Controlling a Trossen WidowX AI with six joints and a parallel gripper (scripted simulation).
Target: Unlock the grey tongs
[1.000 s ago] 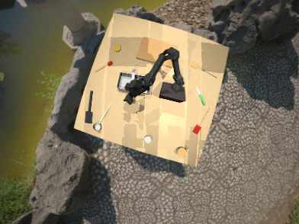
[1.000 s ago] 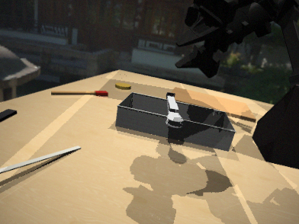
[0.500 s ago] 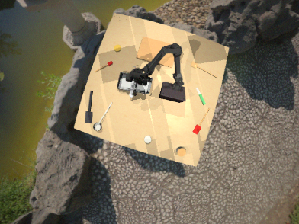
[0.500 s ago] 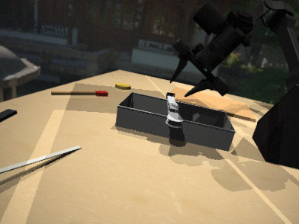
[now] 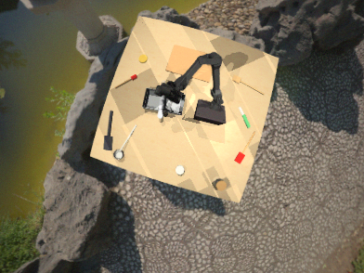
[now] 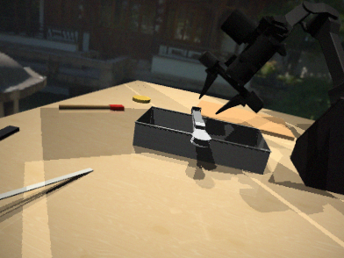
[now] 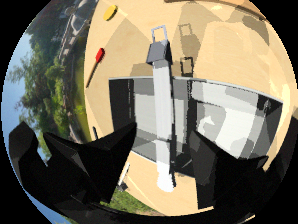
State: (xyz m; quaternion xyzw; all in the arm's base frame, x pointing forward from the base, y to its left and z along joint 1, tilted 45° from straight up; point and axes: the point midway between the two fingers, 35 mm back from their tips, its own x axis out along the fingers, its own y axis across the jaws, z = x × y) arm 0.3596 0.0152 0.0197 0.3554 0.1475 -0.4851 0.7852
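Right now the roasting tin is 3 cm to the left of my gripper tip and 7 cm below it. The rest, counted from my gripper tip: black spatula: 39 cm ahead, 36 cm to the left, 10 cm below; then yellow disc: 26 cm ahead, 30 cm to the right, 9 cm below; then wooden board: 14 cm behind, 34 cm to the right, 9 cm below.
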